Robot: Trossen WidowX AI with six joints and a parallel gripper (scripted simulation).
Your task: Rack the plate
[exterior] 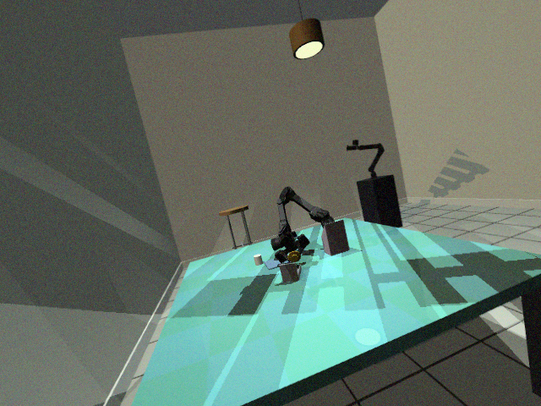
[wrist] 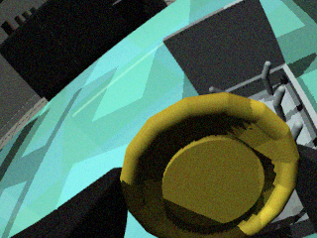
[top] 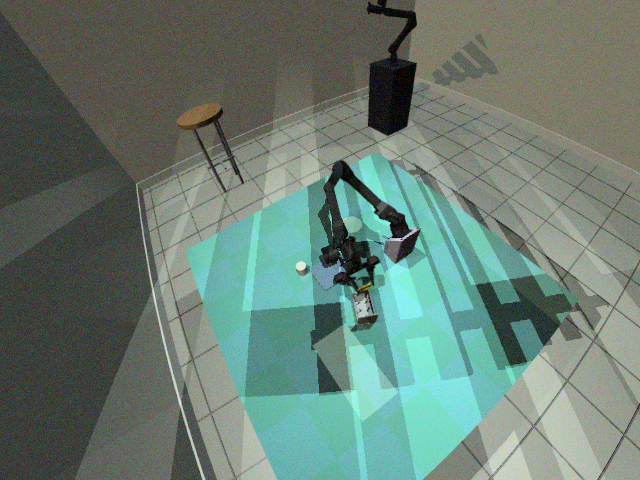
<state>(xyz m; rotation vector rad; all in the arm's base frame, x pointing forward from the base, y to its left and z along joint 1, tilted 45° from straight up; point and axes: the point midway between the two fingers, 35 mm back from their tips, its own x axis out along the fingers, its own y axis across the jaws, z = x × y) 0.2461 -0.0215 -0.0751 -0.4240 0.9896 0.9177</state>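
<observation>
Right now the dish rack is 4 cm below my gripper tip, 4 cm ahead of it and 3 cm to the left of it. Also, from my gripper tip: blue spoon (22 cm to the right, 6 cm below, 6 cm behind); then plate (1 cm to the right); then pale blue-grey patch (18 cm to the right, 6 cm below, 4 cm ahead).
</observation>
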